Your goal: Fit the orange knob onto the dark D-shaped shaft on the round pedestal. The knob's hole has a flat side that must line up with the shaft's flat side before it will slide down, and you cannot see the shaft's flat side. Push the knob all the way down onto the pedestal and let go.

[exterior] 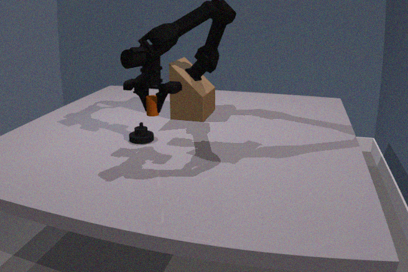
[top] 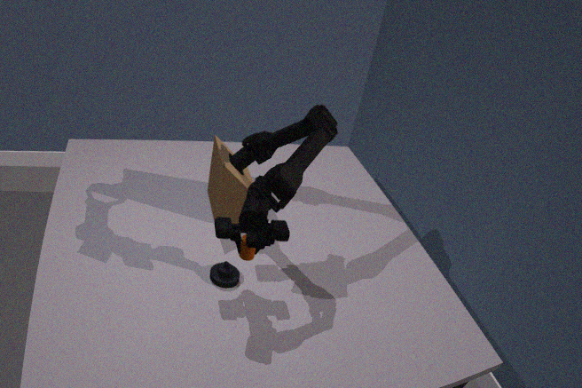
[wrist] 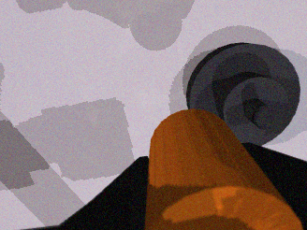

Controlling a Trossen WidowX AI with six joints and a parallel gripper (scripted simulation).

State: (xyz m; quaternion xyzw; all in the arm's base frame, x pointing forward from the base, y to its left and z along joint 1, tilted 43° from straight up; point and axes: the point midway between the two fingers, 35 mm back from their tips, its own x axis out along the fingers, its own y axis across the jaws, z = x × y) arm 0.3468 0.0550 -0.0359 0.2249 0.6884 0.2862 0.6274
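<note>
My gripper tip is now 70 mm above the dark round pedestal and 50 mm to the left of it. Also, from my gripper tip: orange knob 20 mm above.
</note>
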